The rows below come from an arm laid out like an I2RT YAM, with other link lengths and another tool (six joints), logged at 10 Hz.
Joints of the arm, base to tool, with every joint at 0 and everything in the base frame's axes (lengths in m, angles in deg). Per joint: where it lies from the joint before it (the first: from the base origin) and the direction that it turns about. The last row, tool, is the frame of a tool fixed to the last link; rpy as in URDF.
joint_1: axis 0 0 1 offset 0.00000 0.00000 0.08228
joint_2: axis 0 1 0 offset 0.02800 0.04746 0.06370
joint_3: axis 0 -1 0 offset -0.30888 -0.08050 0.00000
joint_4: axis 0 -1 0 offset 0.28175 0.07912 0.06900
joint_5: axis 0 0 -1 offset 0.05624 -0.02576 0.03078
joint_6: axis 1 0 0 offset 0.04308 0.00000 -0.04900
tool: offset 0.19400 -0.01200 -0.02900 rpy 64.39 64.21 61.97
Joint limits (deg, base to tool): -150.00..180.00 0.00..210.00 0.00..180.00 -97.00..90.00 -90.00..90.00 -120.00..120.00
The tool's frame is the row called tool.
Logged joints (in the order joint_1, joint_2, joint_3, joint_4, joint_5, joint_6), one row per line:
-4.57, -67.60, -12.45, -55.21, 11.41, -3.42
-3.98, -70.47, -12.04, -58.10, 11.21, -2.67
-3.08, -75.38, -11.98, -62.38, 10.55, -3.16
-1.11, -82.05, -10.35, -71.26, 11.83, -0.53
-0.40, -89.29, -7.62, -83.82, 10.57, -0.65
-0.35, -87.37, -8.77, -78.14, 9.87, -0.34
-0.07, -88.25, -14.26, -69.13, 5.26, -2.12
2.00, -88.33, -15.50, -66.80, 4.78, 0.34
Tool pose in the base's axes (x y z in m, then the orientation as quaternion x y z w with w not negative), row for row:
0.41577, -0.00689, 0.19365, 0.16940, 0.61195, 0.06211, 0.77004
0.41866, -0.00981, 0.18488, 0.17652, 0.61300, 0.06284, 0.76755
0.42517, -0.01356, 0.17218, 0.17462, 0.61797, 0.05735, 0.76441
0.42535, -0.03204, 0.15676, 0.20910, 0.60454, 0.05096, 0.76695
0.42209, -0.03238, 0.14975, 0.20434, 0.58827, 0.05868, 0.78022
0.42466, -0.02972, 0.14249, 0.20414, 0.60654, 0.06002, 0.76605
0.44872, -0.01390, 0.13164, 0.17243, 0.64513, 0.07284, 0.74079
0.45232, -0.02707, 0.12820, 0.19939, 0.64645, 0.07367, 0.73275
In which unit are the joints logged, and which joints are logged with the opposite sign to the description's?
The joints are logged in degrees. Opposite sign: joint_1, joint_2, joint_3, joint_4.
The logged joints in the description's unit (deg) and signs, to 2 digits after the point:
4.57, 67.60, 12.45, 55.21, 11.41, -3.42
3.98, 70.47, 12.04, 58.10, 11.21, -2.67
3.08, 75.38, 11.98, 62.38, 10.55, -3.16
1.11, 82.05, 10.35, 71.26, 11.83, -0.53
0.40, 89.29, 7.62, 83.82, 10.57, -0.65
0.35, 87.37, 8.77, 78.14, 9.87, -0.34
0.07, 88.25, 14.26, 69.13, 5.26, -2.12
-2.00, 88.33, 15.50, 66.80, 4.78, 0.34

